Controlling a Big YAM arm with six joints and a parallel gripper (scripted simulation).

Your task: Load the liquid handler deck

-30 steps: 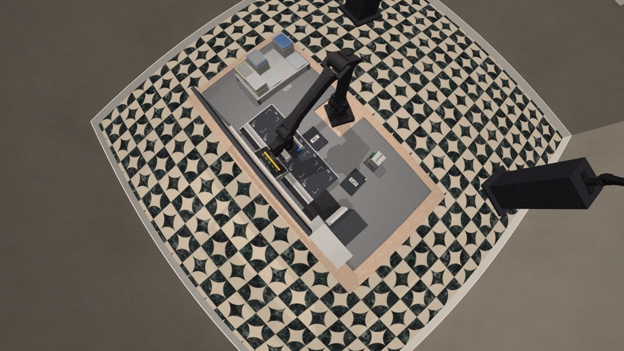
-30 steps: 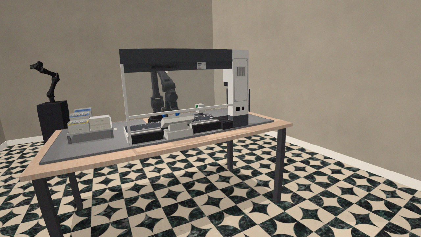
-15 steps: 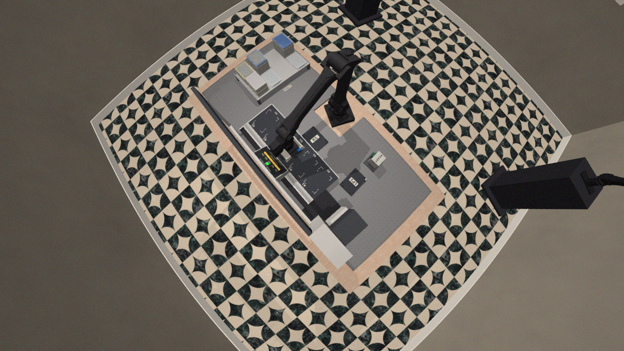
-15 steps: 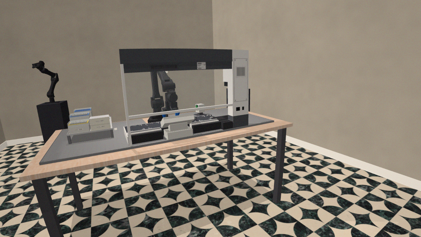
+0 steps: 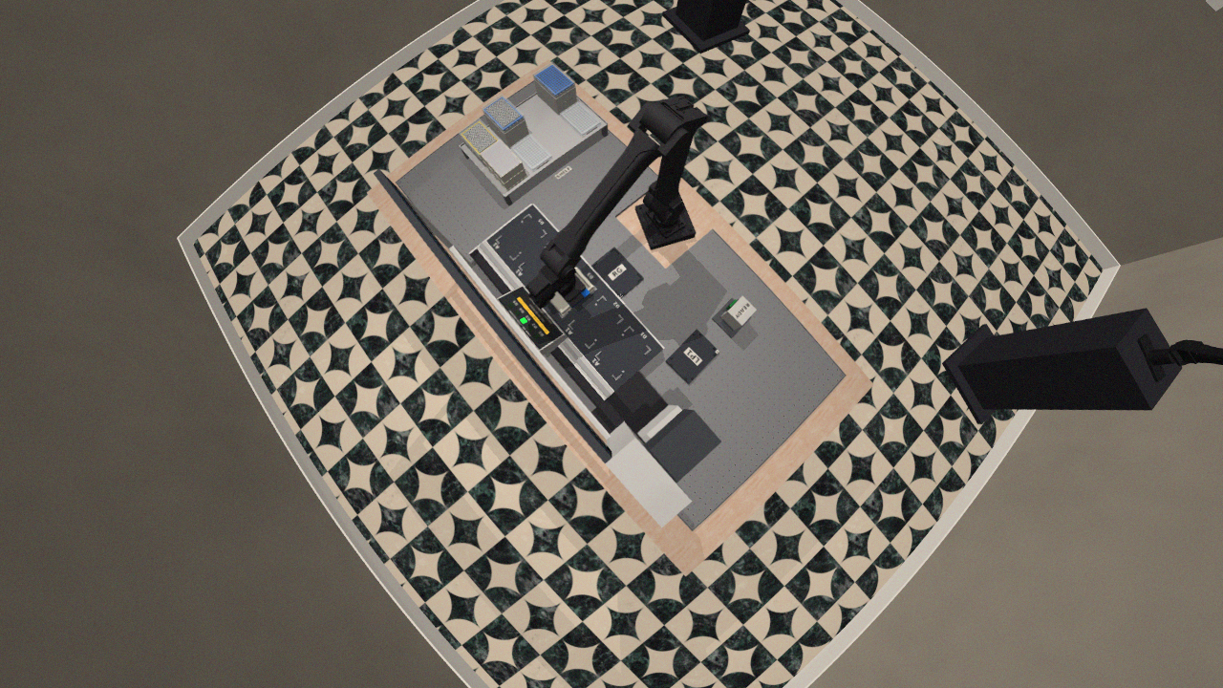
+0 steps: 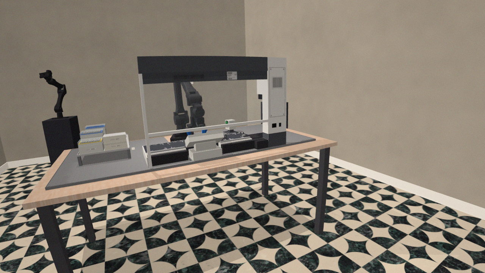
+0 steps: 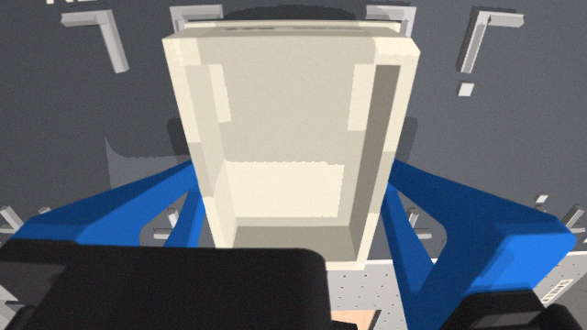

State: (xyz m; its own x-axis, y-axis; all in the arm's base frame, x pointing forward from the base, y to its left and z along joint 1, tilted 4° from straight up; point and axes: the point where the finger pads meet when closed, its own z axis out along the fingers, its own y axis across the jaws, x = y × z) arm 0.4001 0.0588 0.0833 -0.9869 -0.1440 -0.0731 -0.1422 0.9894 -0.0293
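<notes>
The cream one-well reservoir lies 10 mm below my hand. The rest, counted from my hand: frame post: 280 mm to the right, 230 mm ahead, 160 mm above; regrip nest RG: 170 mm behind, 70 mm below, 10 mm to the left; dark lid park LP1: 370 mm to the left, 220 mm behind, 70 mm below.
</notes>
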